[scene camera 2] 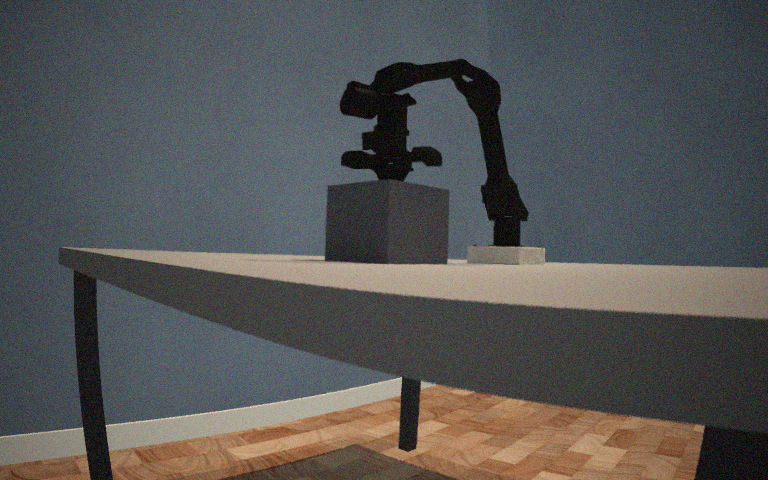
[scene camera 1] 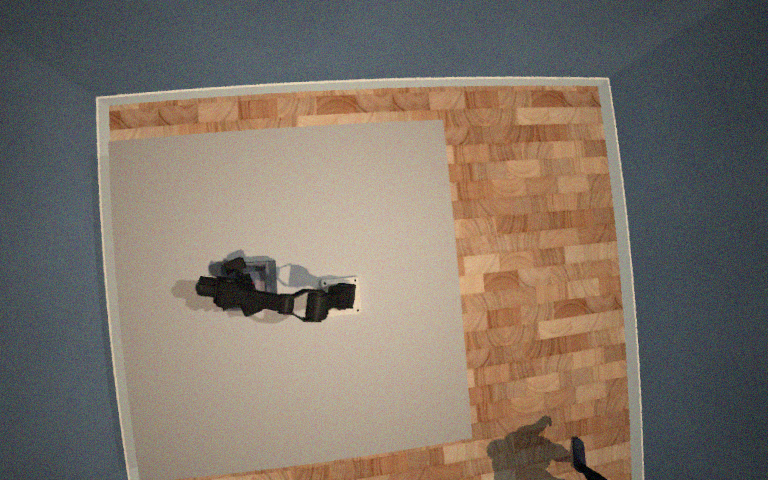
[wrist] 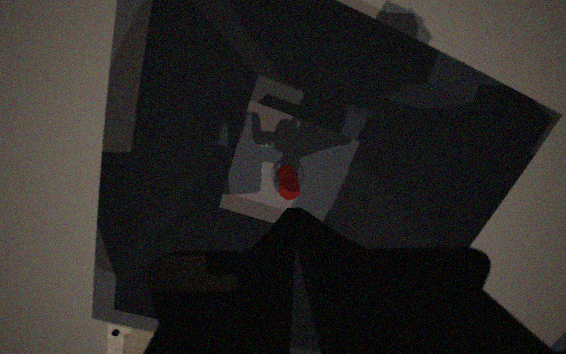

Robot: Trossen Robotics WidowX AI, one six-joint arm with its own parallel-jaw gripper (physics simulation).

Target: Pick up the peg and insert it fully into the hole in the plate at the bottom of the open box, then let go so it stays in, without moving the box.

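Places are measured from the arm's base along level axes (x back, y right, z up), in metres.
Pixels of known places: gripper, fingertip midpoint: (scene camera 1: 249,284) (wrist: 293,215); arm's base, origin of the base link: (scene camera 2: 507,247) (scene camera 1: 346,293).
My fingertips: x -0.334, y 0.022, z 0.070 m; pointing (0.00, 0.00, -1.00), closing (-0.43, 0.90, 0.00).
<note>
For each thing: its top centre in the pictures, then the offset to it from my fingertips. Level surfaces: height alone.
- red peg, middle of its top: (wrist: 289,190) dx -0.006, dy -0.004, dz -0.021 m
- paler plate, middle of its top: (wrist: 287,176) (scene camera 1: 251,284) dx -0.007, dy -0.004, dz -0.048 m
- dark grey box, middle of its top: (wrist: 298,232) (scene camera 2: 388,187) (scene camera 1: 245,286) dx -0.007, dy -0.004, dz +0.029 m
- pale table, its level: dz -0.109 m
The red peg (wrist: 288,184) stands inside the open box, over the paler plate (wrist: 322,175) at its bottom. It looks roughly upright; how deep it sits in the hole cannot be told. The dark grey box (scene camera 1: 270,274) (scene camera 2: 359,223) (wrist: 175,150) stands on the table with its open top up. My gripper (scene camera 2: 391,177) (wrist: 293,215) is shut and empty, pointing down, with its fingertips at about the level of the box's rim in scene camera 2. In the wrist view the peg shows just beyond the fingertips, apart from them. The arm partly covers the box in scene camera 1.
The box's walls surround the peg. The arm's white base (scene camera 1: 357,302) (scene camera 2: 498,255) (wrist: 135,341) stands on the pale table (scene camera 1: 339,396) (scene camera 2: 623,288), beside the box. A person's dark foot (scene camera 1: 577,452) shows on the floor past the table's corner.
</note>
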